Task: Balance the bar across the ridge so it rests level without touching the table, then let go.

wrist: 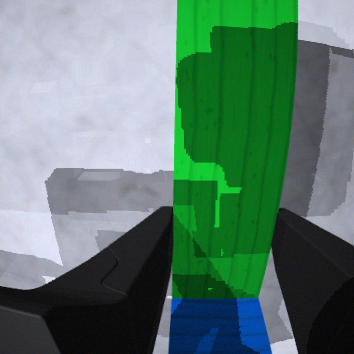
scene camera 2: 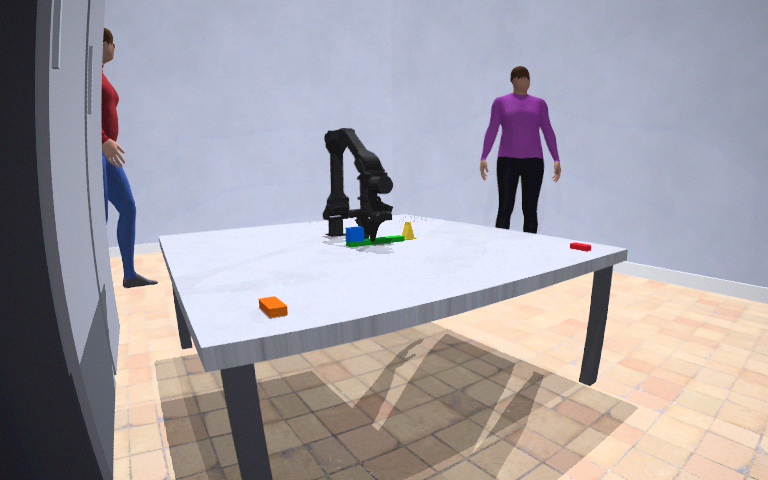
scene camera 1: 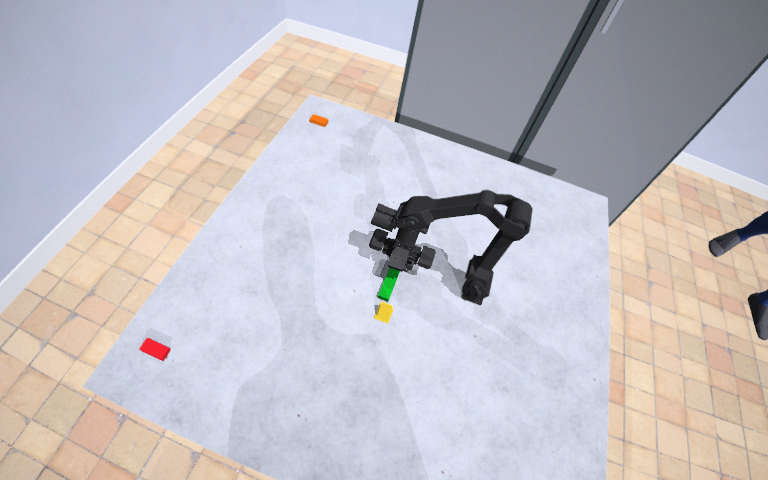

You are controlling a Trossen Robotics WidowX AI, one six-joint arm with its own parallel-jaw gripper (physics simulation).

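Places are measured from the arm's base along level axes (x ahead, y left, z up), in metres.
Where they show: gripper, fingertip midpoint: (wrist: 222,219) (scene camera 2: 370,240); arm's base, link origin: (scene camera 2: 335,234) (scene camera 1: 473,293).
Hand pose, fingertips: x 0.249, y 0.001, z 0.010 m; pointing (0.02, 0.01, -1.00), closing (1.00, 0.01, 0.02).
Note:
Things, the pixels of their centre, and the offset from my fingertips.
- green bar, body centre: (wrist: 239,174) (scene camera 1: 395,266) (scene camera 2: 375,234) dx +0.000, dy +0.024, dz +0.019 m
- blue block, body centre: (scene camera 2: 354,234) dx +0.000, dy -0.056, dz +0.028 m
- yellow ridge, body centre: (scene camera 1: 385,309) (scene camera 2: 407,230) dx -0.016, dy +0.167, dz +0.018 m
- red block, body centre: (scene camera 1: 155,349) (scene camera 2: 580,246) dx +0.491, dy +0.499, dz -0.002 m
- orange block, body centre: (scene camera 2: 272,306) (scene camera 1: 318,120) dx +0.491, dy -0.501, dz -0.002 m
The green bar (scene camera 1: 387,286) (scene camera 2: 390,240) (wrist: 235,125) lies flat, apparently on the table, with a blue block (scene camera 2: 355,234) (wrist: 215,327) on one end. The blue block is hidden under the arm in scene camera 1. The yellow ridge (scene camera 1: 383,312) (scene camera 2: 408,230) stands upright just past the bar's other end, and the bar is not on it. My gripper (scene camera 1: 397,263) (scene camera 2: 372,238) (wrist: 222,219) points down and is shut on the bar, one finger against each long side, next to the blue block. The ridge does not show in the wrist view.
A red block (scene camera 1: 154,348) (scene camera 2: 580,246) and an orange block (scene camera 1: 318,120) (scene camera 2: 272,306) lie near separate corners of the table (scene camera 1: 339,390) (scene camera 2: 441,304), far from the bar. A grey cabinet (scene camera 1: 481,67) stands beside the table. A person in purple (scene camera 2: 519,127) stands behind it.

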